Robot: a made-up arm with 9 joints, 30 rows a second.
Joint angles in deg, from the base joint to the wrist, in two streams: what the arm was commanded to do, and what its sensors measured. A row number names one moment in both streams.
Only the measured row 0 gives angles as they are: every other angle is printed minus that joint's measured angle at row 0.
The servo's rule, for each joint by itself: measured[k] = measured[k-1] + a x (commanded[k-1-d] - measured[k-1]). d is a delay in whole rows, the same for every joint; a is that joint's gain. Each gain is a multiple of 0.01, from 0.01 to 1. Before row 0 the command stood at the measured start. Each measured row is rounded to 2 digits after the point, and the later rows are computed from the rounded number. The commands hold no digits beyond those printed.
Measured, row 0: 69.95, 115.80, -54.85, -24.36, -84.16, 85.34, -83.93, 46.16, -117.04
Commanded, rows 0 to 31: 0.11, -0.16, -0.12, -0.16, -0.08, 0.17, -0.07, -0.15, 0.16; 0.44, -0.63, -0.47, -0.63, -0.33, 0.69, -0.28, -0.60, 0.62; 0.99, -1.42, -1.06, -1.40, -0.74, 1.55, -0.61, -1.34, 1.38; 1.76, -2.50, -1.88, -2.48, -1.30, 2.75, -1.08, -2.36, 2.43; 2.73, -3.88, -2.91, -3.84, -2.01, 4.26, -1.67, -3.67, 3.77; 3.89, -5.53, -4.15, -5.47, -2.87, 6.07, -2.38, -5.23, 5.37; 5.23, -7.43, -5.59, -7.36, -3.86, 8.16, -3.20, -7.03, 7.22; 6.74, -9.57, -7.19, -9.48, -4.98, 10.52, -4.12, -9.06, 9.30; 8.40, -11.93, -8.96, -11.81, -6.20, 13.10, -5.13, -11.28, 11.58; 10.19, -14.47, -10.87, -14.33, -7.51, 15.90, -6.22, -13.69, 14.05; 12.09, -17.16, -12.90, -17.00, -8.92, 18.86, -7.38, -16.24, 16.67; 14.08, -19.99, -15.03, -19.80, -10.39, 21.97, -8.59, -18.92, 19.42; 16.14, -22.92, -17.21, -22.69, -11.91, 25.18, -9.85, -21.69, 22.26; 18.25, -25.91, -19.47, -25.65, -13.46, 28.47, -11.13, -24.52, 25.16; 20.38, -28.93, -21.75, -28.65, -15.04, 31.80, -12.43, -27.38, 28.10; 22.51, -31.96, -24.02, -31.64, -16.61, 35.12, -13.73, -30.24, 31.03; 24.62, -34.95, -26.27, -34.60, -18.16, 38.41, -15.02, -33.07, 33.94; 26.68, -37.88, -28.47, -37.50, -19.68, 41.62, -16.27, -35.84, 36.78; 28.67, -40.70, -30.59, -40.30, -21.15, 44.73, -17.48, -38.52, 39.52; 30.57, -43.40, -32.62, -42.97, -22.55, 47.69, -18.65, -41.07, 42.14; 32.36, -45.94, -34.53, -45.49, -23.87, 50.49, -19.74, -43.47, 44.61; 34.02, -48.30, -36.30, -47.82, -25.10, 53.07, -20.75, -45.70, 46.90; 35.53, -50.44, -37.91, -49.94, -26.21, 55.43, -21.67, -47.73, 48.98; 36.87, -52.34, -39.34, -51.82, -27.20, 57.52, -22.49, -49.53, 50.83; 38.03, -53.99, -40.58, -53.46, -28.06, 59.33, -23.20, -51.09, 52.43; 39.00, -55.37, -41.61, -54.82, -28.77, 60.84, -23.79, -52.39, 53.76; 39.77, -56.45, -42.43, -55.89, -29.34, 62.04, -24.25, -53.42, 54.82; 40.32, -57.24, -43.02, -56.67, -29.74, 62.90, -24.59, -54.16, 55.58; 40.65, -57.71, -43.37, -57.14, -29.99, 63.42, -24.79, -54.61, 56.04; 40.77, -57.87, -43.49, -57.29, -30.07, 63.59, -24.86, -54.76, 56.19; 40.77, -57.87, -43.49, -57.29, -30.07, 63.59, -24.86, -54.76, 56.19; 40.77, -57.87, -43.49, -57.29, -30.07, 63.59, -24.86, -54.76, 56.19
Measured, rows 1 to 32: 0.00, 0.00, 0.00, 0.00, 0.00, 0.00, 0.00, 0.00, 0.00; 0.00, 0.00, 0.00, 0.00, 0.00, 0.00, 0.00, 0.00, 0.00; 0.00, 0.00, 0.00, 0.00, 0.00, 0.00, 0.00, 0.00, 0.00; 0.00, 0.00, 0.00, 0.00, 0.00, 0.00, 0.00, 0.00, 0.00; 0.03, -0.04, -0.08, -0.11, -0.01, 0.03, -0.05, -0.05, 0.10; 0.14, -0.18, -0.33, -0.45, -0.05, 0.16, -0.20, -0.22, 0.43; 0.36, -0.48, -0.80, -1.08, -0.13, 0.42, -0.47, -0.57, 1.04; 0.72, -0.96, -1.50, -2.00, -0.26, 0.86, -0.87, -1.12, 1.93; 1.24, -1.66, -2.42, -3.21, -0.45, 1.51, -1.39, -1.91, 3.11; 1.93, -2.59, -3.54, -4.70, -0.72, 2.38, -2.03, -2.94, 4.56; 2.79, -3.75, -4.87, -6.46, -1.07, 3.48, -2.79, -4.21, 6.26; 3.82, -5.15, -6.38, -8.45, -1.50, 4.82, -3.65, -5.71, 8.21; 5.01, -6.78, -8.06, -10.67, -2.02, 6.39, -4.61, -7.44, 10.37; 6.36, -8.63, -9.89, -13.09, -2.62, 8.20, -5.66, -9.38, 12.73; 7.85, -10.68, -11.85, -15.67, -3.31, 10.23, -6.78, -11.51, 15.25; 9.47, -12.91, -13.92, -18.40, -4.09, 12.46, -7.96, -13.81, 17.92; 11.20, -15.31, -16.06, -21.23, -4.95, 14.88, -9.19, -16.25, 20.70; 13.03, -17.85, -18.28, -24.15, -5.89, 17.46, -10.45, -18.81, 23.55; 14.94, -20.51, -20.54, -27.12, -6.90, 20.18, -11.74, -21.47, 26.46; 16.91, -23.26, -22.80, -30.10, -7.97, 23.02, -13.03, -24.19, 29.38; 18.91, -26.07, -25.06, -33.07, -9.09, 25.94, -14.32, -26.94, 32.30; 20.93, -28.90, -27.28, -35.99, -10.25, 28.92, -15.59, -29.70, 35.17; 22.94, -31.73, -29.43, -38.83, -11.45, 31.92, -16.82, -32.43, 37.95; 24.92, -34.53, -31.50, -41.56, -12.67, 34.92, -18.01, -35.11, 40.63; 26.85, -37.27, -33.47, -44.15, -13.90, 37.88, -19.13, -37.70, 43.18; 28.71, -39.92, -35.31, -46.57, -15.13, 40.77, -20.18, -40.18, 45.56; 30.48, -42.44, -37.00, -48.79, -16.35, 43.56, -21.15, -42.52, 47.75; 32.14, -44.82, -38.52, -50.79, -17.54, 46.21, -22.02, -44.69, 49.72; 33.67, -47.02, -39.86, -52.55, -18.70, 48.70, -22.79, -46.67, 51.45; 35.06, -49.02, -41.00, -54.05, -19.81, 51.01, -23.44, -48.44, 52.93; 36.28, -50.80, -41.93, -55.26, -20.86, 53.11, -23.97, -49.98, 54.14; 37.33, -52.35, -42.64, -56.19, -21.84, 54.97, -24.37, -51.28, 55.06
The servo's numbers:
d 4
a 0.26 0.24 0.65 0.66 0.11 0.19 0.65 0.31 0.64

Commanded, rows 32 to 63: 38.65, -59.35, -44.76, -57.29, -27.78, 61.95, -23.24, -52.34, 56.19; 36.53, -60.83, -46.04, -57.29, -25.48, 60.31, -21.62, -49.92, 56.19; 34.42, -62.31, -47.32, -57.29, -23.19, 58.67, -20.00, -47.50, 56.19; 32.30, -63.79, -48.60, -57.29, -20.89, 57.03, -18.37, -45.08, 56.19; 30.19, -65.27, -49.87, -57.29, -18.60, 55.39, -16.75, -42.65, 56.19; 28.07, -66.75, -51.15, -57.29, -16.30, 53.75, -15.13, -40.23, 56.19; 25.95, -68.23, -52.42, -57.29, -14.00, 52.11, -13.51, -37.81, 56.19; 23.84, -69.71, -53.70, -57.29, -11.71, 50.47, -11.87, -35.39, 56.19; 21.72, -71.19, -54.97, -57.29, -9.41, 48.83, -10.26, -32.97, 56.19; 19.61, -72.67, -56.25, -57.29, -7.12, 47.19, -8.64, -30.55, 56.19; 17.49, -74.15, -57.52, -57.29, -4.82, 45.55, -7.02, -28.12, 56.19; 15.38, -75.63, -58.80, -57.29, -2.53, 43.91, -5.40, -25.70, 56.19; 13.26, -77.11, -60.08, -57.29, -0.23, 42.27, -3.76, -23.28, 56.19; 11.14, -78.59, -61.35, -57.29, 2.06, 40.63, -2.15, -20.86, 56.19; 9.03, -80.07, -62.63, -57.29, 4.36, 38.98, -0.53, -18.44, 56.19; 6.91, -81.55, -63.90, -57.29, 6.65, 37.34, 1.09, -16.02, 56.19; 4.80, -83.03, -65.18, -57.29, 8.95, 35.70, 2.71, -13.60, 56.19; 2.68, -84.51, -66.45, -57.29, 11.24, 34.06, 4.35, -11.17, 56.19; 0.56, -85.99, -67.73, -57.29, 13.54, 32.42, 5.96, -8.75, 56.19; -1.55, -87.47, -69.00, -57.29, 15.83, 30.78, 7.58, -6.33, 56.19; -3.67, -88.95, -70.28, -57.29, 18.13, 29.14, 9.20, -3.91, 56.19; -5.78, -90.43, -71.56, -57.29, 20.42, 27.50, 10.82, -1.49, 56.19; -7.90, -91.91, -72.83, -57.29, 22.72, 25.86, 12.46, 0.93, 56.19; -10.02, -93.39, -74.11, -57.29, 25.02, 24.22, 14.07, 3.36, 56.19; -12.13, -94.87, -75.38, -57.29, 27.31, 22.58, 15.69, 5.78, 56.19; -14.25, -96.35, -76.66, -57.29, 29.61, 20.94, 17.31, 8.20, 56.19; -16.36, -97.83, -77.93, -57.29, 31.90, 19.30, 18.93, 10.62, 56.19; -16.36, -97.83, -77.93, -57.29, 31.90, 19.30, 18.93, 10.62, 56.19; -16.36, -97.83, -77.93, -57.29, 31.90, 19.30, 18.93, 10.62, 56.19; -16.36, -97.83, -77.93, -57.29, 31.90, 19.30, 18.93, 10.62, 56.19; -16.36, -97.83, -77.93, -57.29, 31.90, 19.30, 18.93, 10.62, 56.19; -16.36, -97.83, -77.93, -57.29, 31.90, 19.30, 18.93, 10.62, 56.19
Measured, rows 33 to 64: 38.19, -53.64, -43.11, -56.82, -22.74, 56.58, -24.64, -52.31, 55.69; 38.86, -54.66, -43.36, -57.13, -23.55, 57.91, -24.78, -53.07, 56.01; 39.36, -55.43, -43.44, -57.24, -24.27, 58.99, -24.83, -53.59, 56.13; 39.73, -56.02, -43.47, -57.27, -24.91, 59.86, -24.85, -53.95, 56.17; 39.45, -56.82, -44.31, -57.28, -25.23, 60.26, -23.80, -53.45, 56.18; 38.69, -57.78, -45.43, -57.29, -25.26, 60.27, -22.38, -52.36, 56.19; 37.58, -58.87, -46.66, -57.29, -25.03, 59.97, -20.83, -50.85, 56.19; 36.21, -60.05, -47.92, -57.29, -24.57, 59.41, -19.23, -49.06, 56.19; 34.64, -61.30, -49.19, -57.29, -23.91, 58.65, -17.62, -47.07, 56.19; 32.93, -62.61, -50.46, -57.29, -23.07, 57.72, -16.00, -44.95, 56.19; 31.12, -63.96, -51.73, -57.29, -22.07, 56.65, -14.38, -42.74, 56.19; 29.23, -65.34, -53.01, -57.29, -20.93, 55.48, -12.75, -40.46, 56.19; 27.28, -66.74, -54.28, -57.29, -19.66, 54.22, -11.13, -38.14, 56.19; 25.29, -68.16, -55.56, -57.29, -18.28, 52.88, -9.51, -35.79, 56.19; 23.26, -69.60, -56.83, -57.29, -16.80, 51.49, -7.89, -33.41, 56.19; 21.21, -71.05, -58.11, -57.29, -15.23, 50.05, -6.27, -31.02, 56.19; 19.14, -72.50, -59.39, -57.29, -13.58, 48.57, -4.64, -28.62, 56.19; 17.06, -73.96, -60.66, -57.29, -11.86, 47.06, -3.02, -26.21, 56.19; 14.97, -75.43, -61.94, -57.29, -10.08, 45.52, -1.40, -23.80, 56.19; 12.87, -76.90, -63.21, -57.29, -8.24, 43.97, 0.22, -21.39, 56.19; 10.77, -78.37, -64.49, -57.29, -6.35, 42.40, 1.84, -18.98, 56.19; 8.67, -79.84, -65.76, -57.29, -4.42, 40.82, 3.47, -16.56, 56.19; 6.56, -81.32, -67.04, -57.29, -2.44, 39.22, 5.09, -14.14, 56.19; 4.45, -82.80, -68.31, -57.29, -0.43, 37.62, 6.71, -11.72, 56.19; 2.34, -84.28, -69.59, -57.29, 1.61, 36.01, 8.33, -9.30, 56.19; 0.23, -85.76, -70.87, -57.29, 3.68, 34.39, 9.95, -6.88, 56.19; -1.88, -87.24, -72.14, -57.29, 5.77, 32.77, 11.58, -4.46, 56.19; -4.00, -88.72, -73.42, -57.29, 7.89, 31.15, 13.20, -2.04, 56.19; -6.11, -90.20, -74.69, -57.29, 10.03, 29.52, 14.82, 0.38, 56.19; -8.23, -91.68, -75.97, -57.29, 12.18, 27.89, 16.44, 2.80, 56.19; -10.34, -93.16, -77.24, -57.29, 14.35, 26.26, 18.06, 5.22, 56.19; -11.91, -94.28, -77.69, -57.29, 16.28, 24.94, 18.63, 6.89, 56.19
